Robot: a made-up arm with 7 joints.
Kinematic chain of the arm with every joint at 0, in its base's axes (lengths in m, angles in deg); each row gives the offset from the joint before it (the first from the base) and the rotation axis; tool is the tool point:
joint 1: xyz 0 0 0 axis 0 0.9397 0.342
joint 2: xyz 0 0 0 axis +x
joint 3: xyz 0 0 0 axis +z
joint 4: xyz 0.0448 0 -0.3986 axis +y
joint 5: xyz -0.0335 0 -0.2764 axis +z
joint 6: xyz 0 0 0 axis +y
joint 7: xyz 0 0 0 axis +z
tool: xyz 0 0 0
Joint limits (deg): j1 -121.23..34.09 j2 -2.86..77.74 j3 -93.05..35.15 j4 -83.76..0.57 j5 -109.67..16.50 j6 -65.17..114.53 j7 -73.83..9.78
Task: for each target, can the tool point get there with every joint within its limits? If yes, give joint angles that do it. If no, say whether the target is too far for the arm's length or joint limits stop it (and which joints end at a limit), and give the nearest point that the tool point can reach.
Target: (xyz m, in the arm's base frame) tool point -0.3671 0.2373 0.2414
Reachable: no: joint limits stop it (at a limit: joint 1, joint 2, joint 3, joint 4) | nearest point -0.0546 0.3663 0.4196 | short by 0.382 m
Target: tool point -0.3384 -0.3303 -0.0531
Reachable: no: joint limits stop it (at a limit: joint 1, joint 2, joint 3, joint 4) | nearest point -0.1838 -0.3592 -0.3878 | short by 0.370 m
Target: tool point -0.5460 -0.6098 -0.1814
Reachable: no: too far | nearest point -0.1838 -0.3592 -0.3878 | short by 0.486 m
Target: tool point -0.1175 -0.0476 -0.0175
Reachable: no: joint limits stop it (at a limit: joint 1, joint 3, joint 4) | nearest point -0.2625 -0.1979 -0.4529 | short by 0.483 m
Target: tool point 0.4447 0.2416 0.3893
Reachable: yes | joints -98.17 68.53 -29.23 -54.03 -49.21 -20.44 -20.04
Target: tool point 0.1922 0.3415 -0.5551
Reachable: yes | joints -10.09 30.78 3.60 -13.67 -91.91 68.65 -43.59
